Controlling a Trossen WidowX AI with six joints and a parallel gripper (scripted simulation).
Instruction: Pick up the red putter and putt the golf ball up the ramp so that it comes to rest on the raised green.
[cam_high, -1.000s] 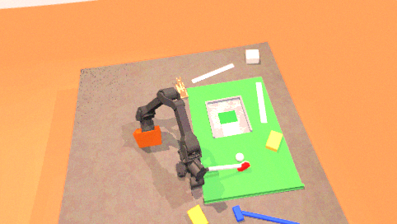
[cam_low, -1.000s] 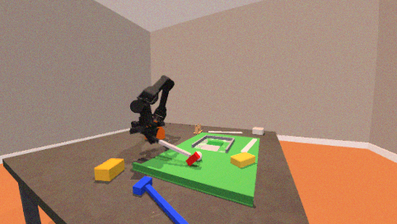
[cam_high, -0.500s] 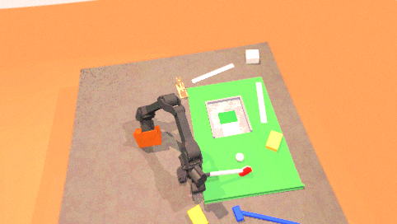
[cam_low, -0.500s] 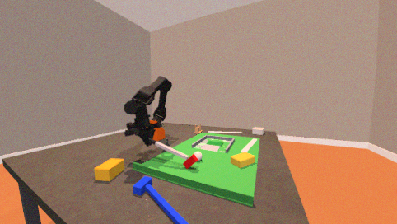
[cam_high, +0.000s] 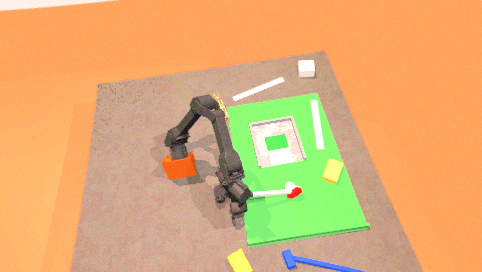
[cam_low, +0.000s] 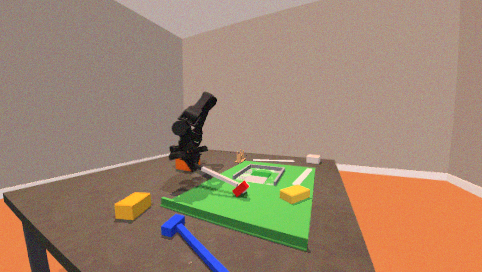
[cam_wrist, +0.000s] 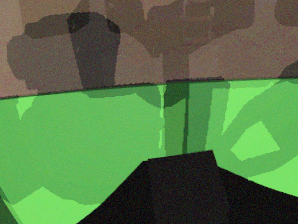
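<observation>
My gripper tip is 11 cm short of the red putter, 1 cm to the left of it and 1 cm above it. Also, from my gripper tip: white golf ball 22 cm ahead, 3 cm to the left, 5 cm below; yellow block 8 cm behind, 23 cm to the right, 5 cm below; blue putter 20 cm ahead, 31 cm to the right, 6 cm below.
</observation>
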